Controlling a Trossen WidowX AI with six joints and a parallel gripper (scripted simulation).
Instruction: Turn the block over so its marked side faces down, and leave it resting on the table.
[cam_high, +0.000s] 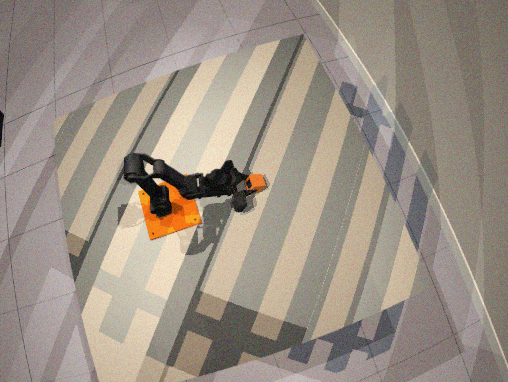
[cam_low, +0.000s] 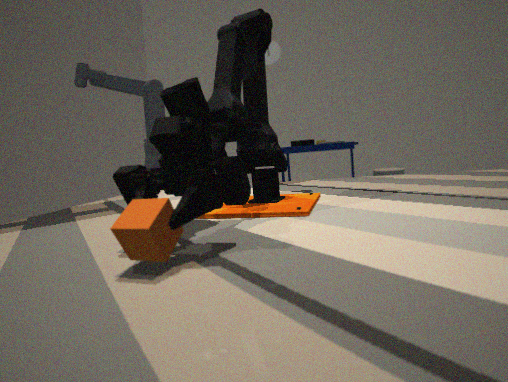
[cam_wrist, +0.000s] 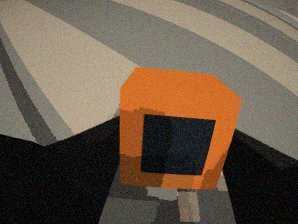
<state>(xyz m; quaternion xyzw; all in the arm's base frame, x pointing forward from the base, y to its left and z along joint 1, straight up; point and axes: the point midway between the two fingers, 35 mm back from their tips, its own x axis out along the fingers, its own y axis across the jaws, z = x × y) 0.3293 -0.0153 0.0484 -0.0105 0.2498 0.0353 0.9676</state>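
Now: gripper tip 10 mm past the orange block.
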